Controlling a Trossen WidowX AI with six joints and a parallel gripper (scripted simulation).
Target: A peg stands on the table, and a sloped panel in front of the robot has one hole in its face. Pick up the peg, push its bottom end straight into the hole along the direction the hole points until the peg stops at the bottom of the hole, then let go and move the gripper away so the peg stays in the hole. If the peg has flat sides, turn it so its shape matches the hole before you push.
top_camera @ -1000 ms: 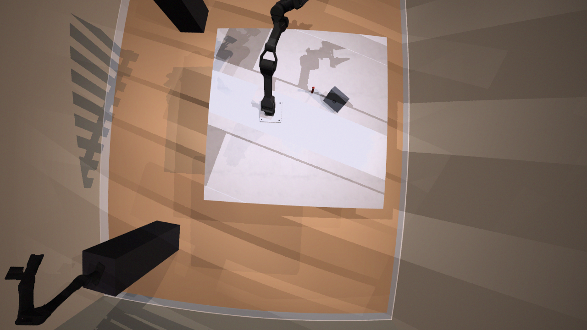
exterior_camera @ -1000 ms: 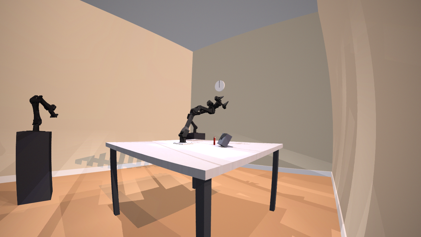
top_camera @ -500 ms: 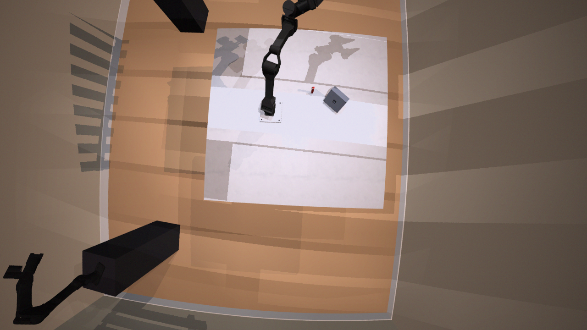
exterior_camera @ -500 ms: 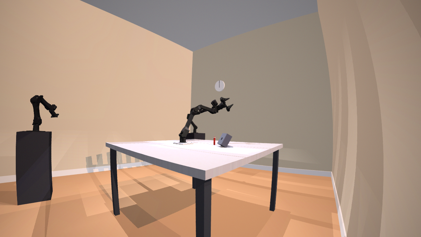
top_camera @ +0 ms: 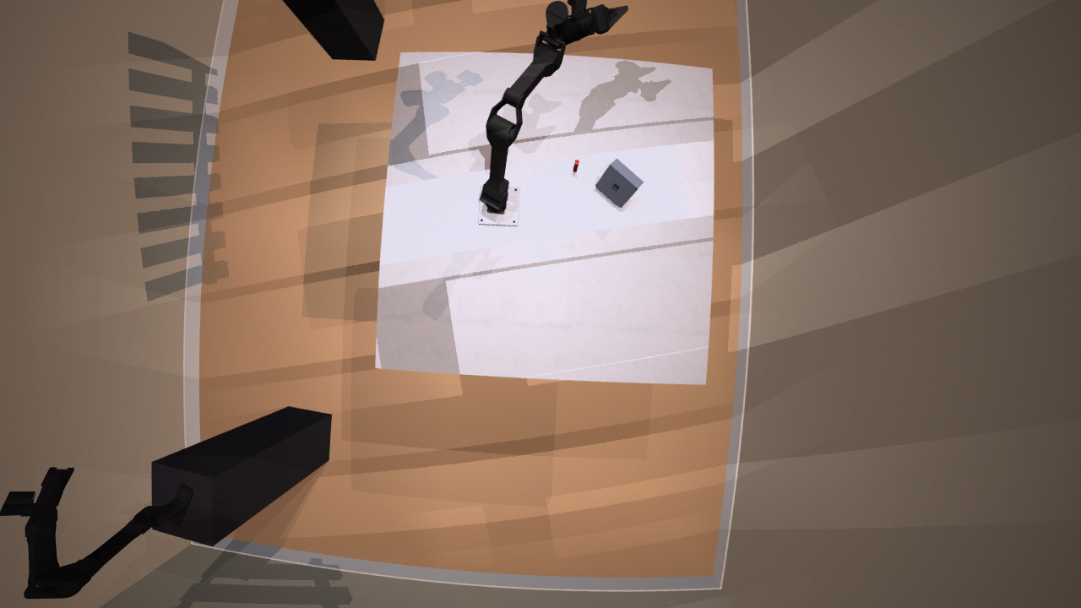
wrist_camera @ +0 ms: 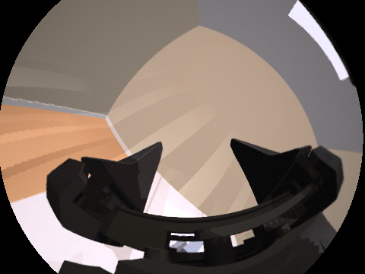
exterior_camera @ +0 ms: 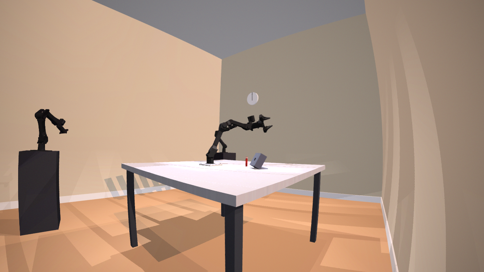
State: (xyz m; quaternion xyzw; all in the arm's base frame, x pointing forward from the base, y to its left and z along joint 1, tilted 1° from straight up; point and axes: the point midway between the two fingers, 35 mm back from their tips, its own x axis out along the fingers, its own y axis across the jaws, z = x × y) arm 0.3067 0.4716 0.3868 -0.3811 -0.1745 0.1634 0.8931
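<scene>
Now: the red peg 36 cm below my gripper tip, 30 cm to the right of it and 6 cm behind it. Round my gripper tip: grey sloped panel (36 cm to the right, 36 cm below, 11 cm ahead).
</scene>
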